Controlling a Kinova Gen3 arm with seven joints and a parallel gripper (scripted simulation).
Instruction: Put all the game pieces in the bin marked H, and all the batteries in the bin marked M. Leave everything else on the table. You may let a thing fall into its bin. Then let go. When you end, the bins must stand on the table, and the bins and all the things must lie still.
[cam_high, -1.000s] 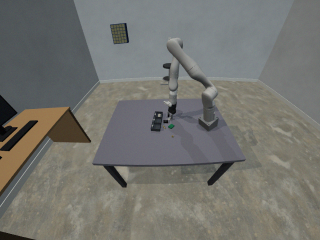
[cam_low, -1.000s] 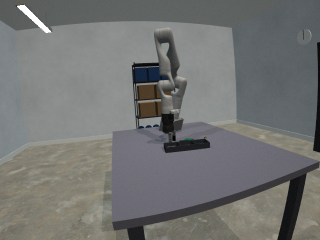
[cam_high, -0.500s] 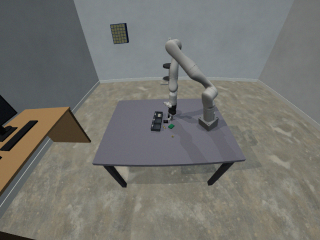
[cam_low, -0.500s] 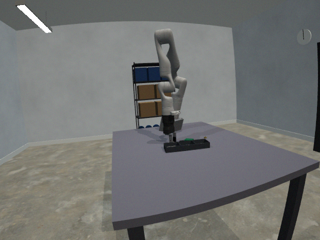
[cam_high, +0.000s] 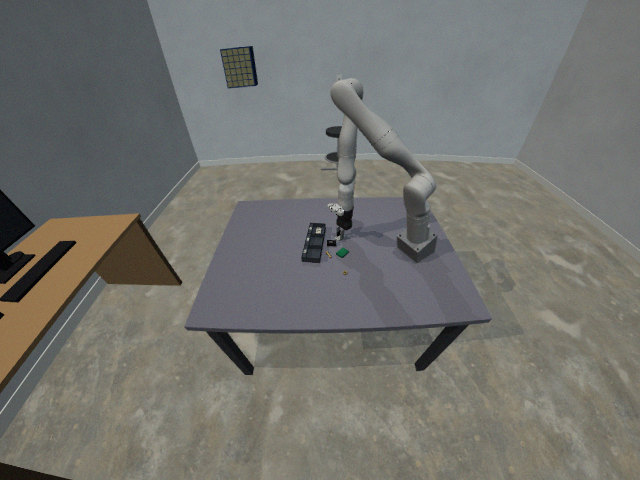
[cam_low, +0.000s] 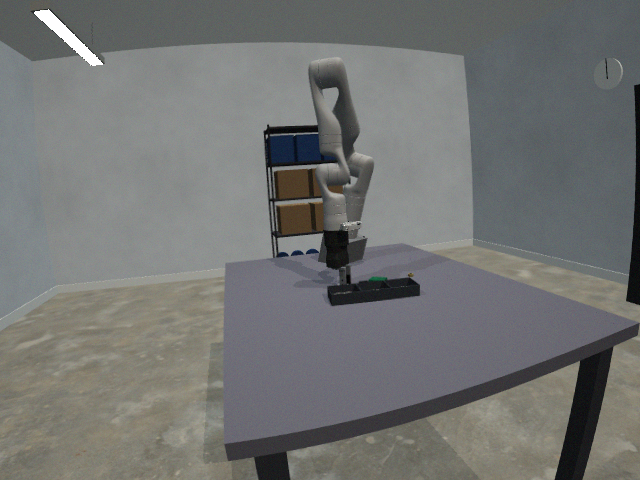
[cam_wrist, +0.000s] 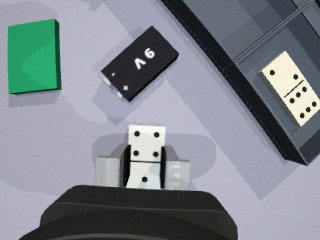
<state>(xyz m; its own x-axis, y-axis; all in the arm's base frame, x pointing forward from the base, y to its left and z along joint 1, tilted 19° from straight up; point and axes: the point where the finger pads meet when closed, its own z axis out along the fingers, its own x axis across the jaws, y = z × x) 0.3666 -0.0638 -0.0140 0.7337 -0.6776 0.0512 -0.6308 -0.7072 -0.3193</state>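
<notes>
Right now my hand is 1 cm above the white domino. Round my hand: cream domino 12 cm ahead, 2 cm to the right, 1 cm below; then green flat piece 11 cm to the left, 2 cm behind, 1 cm below; then black 9-volt battery 5 cm to the left, 3 cm ahead, 1 cm below.
</notes>
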